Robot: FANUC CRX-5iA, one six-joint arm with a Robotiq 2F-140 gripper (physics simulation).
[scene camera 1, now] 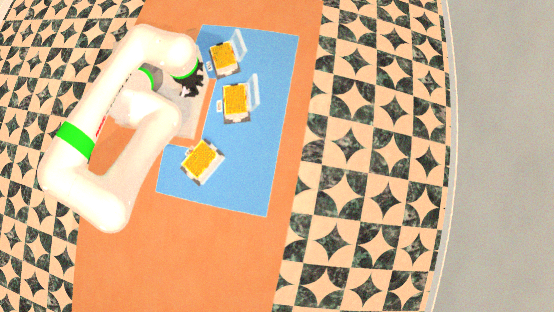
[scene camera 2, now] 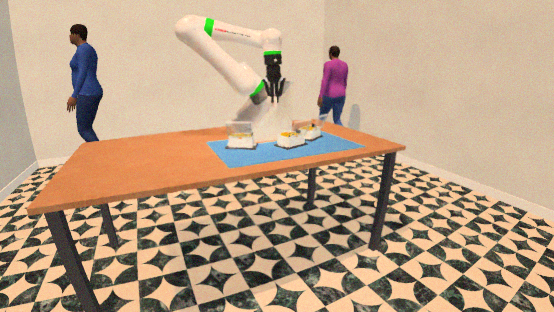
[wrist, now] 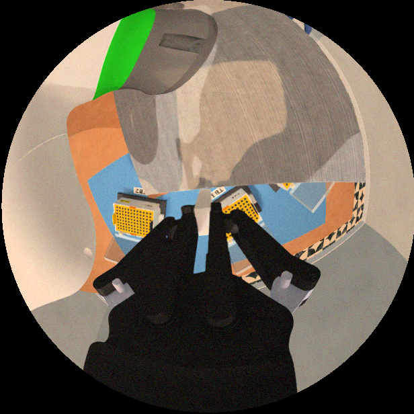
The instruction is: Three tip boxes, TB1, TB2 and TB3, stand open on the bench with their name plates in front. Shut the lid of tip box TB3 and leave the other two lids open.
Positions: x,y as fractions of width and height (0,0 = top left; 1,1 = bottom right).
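The gripper (wrist: 0.50,0.48) is visible. A clear lid (wrist: 0.75,0.47) is present. Also seen: a tip box (scene camera 2: 0.42,0.46) and a tip box (wrist: 0.55,0.48).
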